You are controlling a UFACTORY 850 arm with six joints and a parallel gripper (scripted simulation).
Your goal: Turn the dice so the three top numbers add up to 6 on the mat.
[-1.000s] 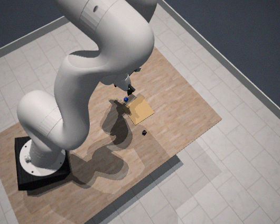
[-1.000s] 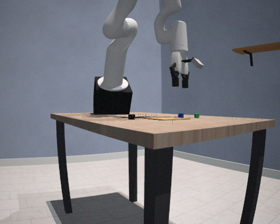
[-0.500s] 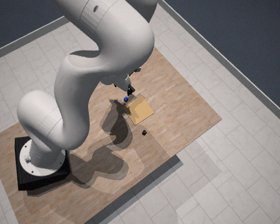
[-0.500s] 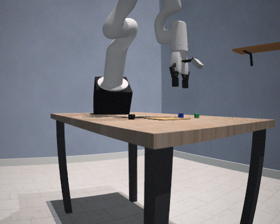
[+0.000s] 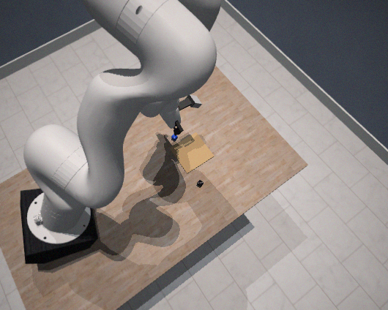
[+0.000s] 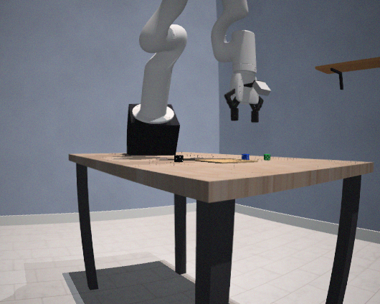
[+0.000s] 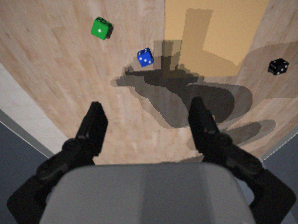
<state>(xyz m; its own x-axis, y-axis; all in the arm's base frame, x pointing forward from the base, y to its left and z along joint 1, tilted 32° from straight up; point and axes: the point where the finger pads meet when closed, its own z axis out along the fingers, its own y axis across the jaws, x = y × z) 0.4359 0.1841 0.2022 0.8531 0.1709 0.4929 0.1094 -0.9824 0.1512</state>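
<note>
My hand is 130 mm above the blue die. From my hand the other things lie so: black die 240 mm to the right, 130 mm below, 10 mm ahead; then tan mat 140 mm below, 100 mm to the right, 40 mm ahead; then green die 130 mm below, 70 mm to the left, 40 mm ahead.
</note>
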